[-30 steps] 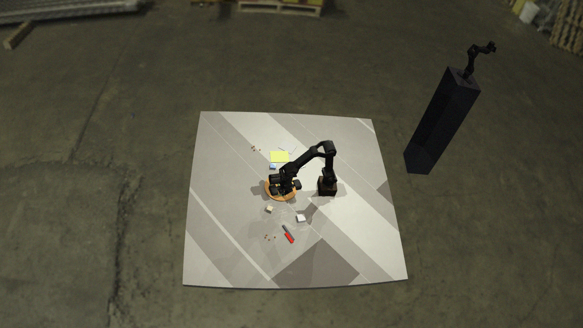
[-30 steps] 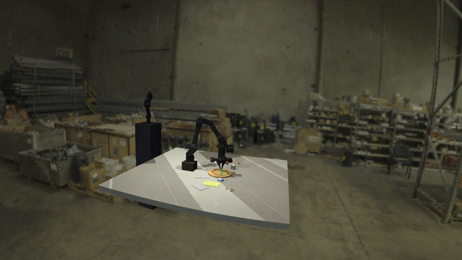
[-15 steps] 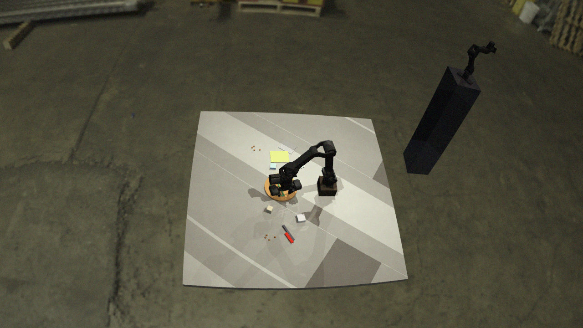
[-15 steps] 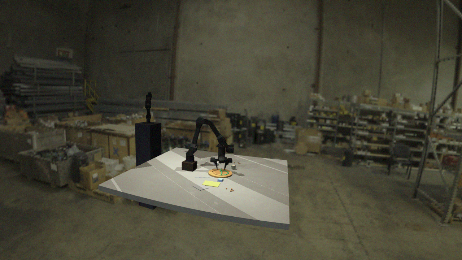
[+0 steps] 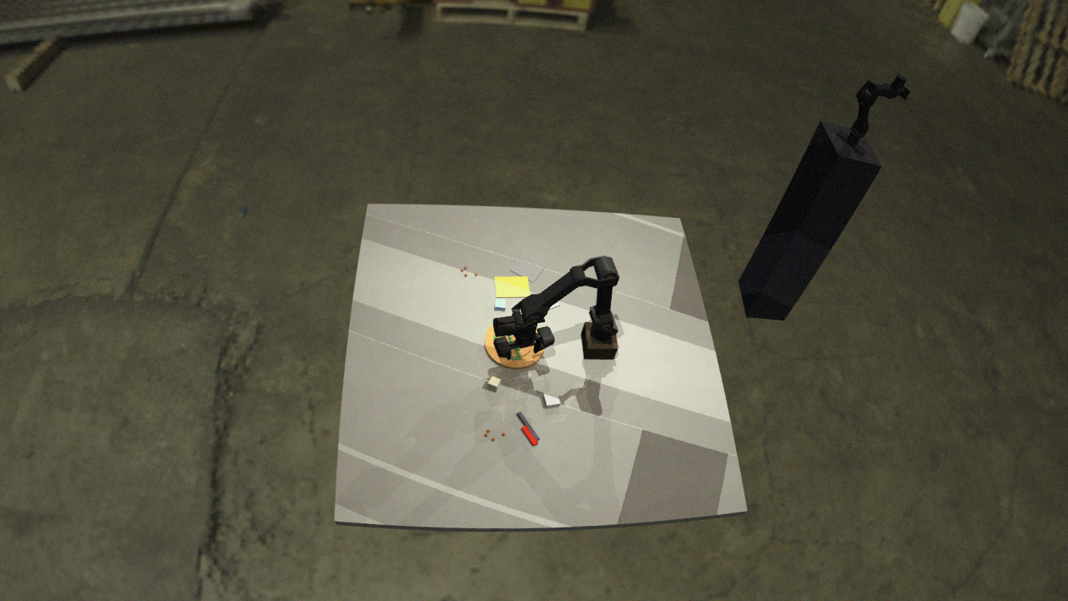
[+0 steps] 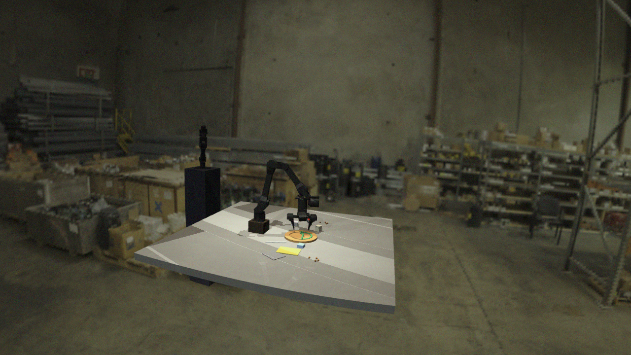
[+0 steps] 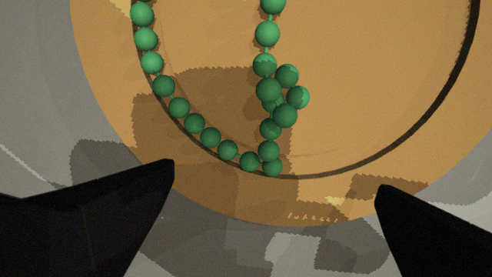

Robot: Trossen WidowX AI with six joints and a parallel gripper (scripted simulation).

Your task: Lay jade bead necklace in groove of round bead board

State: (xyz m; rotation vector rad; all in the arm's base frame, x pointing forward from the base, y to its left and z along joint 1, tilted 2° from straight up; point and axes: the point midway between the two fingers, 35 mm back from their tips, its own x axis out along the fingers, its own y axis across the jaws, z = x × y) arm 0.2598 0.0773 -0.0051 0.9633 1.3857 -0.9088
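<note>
The blue block is 210 mm to the right of my gripper tip, 80 mm ahead of it and 20 mm below it. The rest, counted from my gripper tip: red-handled tool 260 mm to the left, 30 mm behind, 20 mm below; then white strip 210 mm to the right, 80 mm behind, 30 mm below; then cream cube 110 mm to the left, 80 mm ahead, 10 mm below.
</note>
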